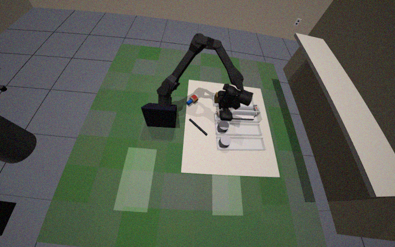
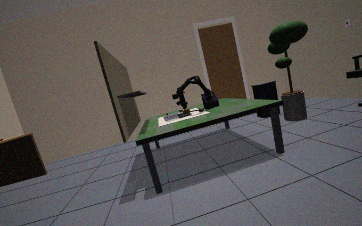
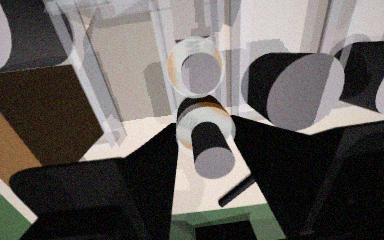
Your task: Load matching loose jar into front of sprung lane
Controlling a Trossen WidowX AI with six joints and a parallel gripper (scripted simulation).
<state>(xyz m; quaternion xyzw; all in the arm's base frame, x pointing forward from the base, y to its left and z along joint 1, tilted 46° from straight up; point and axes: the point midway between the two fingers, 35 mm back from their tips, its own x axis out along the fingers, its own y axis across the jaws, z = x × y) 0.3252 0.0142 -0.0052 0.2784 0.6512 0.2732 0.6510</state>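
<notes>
The brown box lies 13 cm to the left of my gripper tip, 2 cm ahead of it and 1 cm below it. Also, from my gripper tip: red-and-blue jar: 17 cm behind, 10 cm to the left, 3 cm below; then sprung lane: 15 cm ahead, 3 cm to the left, 3 cm below; then black stick: 13 cm behind, 7 cm to the right, 5 cm below.
</notes>
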